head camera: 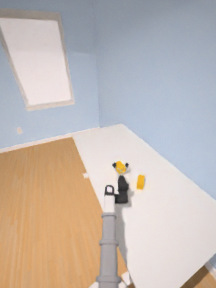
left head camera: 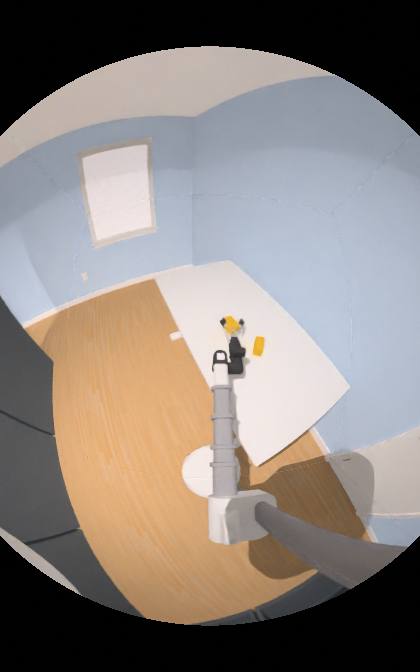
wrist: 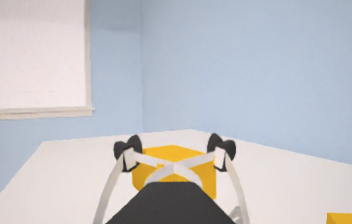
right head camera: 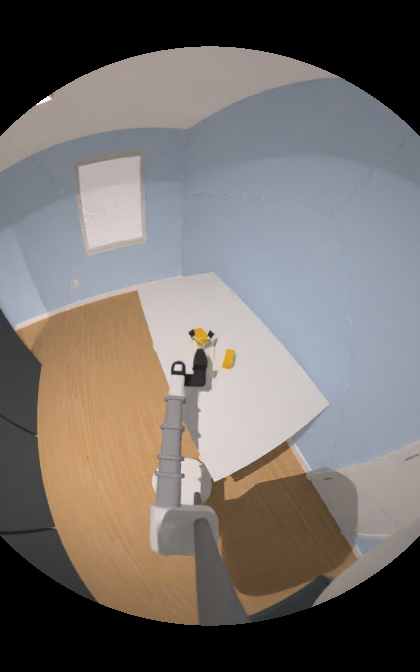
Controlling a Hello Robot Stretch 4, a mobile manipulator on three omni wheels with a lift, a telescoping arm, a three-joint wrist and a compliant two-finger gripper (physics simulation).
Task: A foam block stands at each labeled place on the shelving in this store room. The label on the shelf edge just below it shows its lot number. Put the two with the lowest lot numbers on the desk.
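Places are measured from the robot's base along level axes (x ahead, y left, z up), in metres.
Pixels of known places: gripper, between the fingertips: (head camera: 120,163) (wrist: 174,146).
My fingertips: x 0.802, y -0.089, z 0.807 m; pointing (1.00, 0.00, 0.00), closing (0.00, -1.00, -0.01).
Observation:
Behind a point stands the place of what it marks.
My gripper (head camera: 120,165) {x 0.802, y -0.089, z 0.807 m} (left head camera: 232,322) (right head camera: 201,334) (wrist: 174,146) {x 0.802, y -0.089, z 0.807 m} is shut on a yellow foam block (head camera: 120,168) {x 0.742, y -0.085, z 0.806 m} (left head camera: 231,324) (right head camera: 201,337) (wrist: 207,176) {x 0.750, y -0.121, z 0.787 m}, low over the white desk (head camera: 165,220) {x 0.411, y -0.356, z 0.693 m} (left head camera: 280,400) (right head camera: 255,415) (wrist: 280,185) {x 0.929, y -0.294, z 0.692 m}. Whether the block touches the desk top I cannot tell. A second yellow foam block (head camera: 141,182) {x 0.652, y -0.242, z 0.752 m} (left head camera: 258,346) (right head camera: 228,359) (wrist: 340,218) {x 0.716, y -0.240, z 0.752 m} rests on the desk, to the right of the gripper and nearer to me, apart from the held one. The shelf labels do not show in these views.
Blue walls (head camera: 155,70) {x 1.357, y -0.408, z 1.425 m} (wrist: 240,70) {x 1.432, y -0.373, z 0.985 m} meet in a corner beyond the desk. A window (head camera: 40,60) {x 2.386, y 1.134, z 1.499 m} (left head camera: 118,192) is in the wall at the left. Wood floor (head camera: 40,200) {x 0.896, y 0.936, z -0.028 m} (left head camera: 125,400) lies left of the desk. Large dark panels (left head camera: 25,380) (right head camera: 17,390) stand at the far left.

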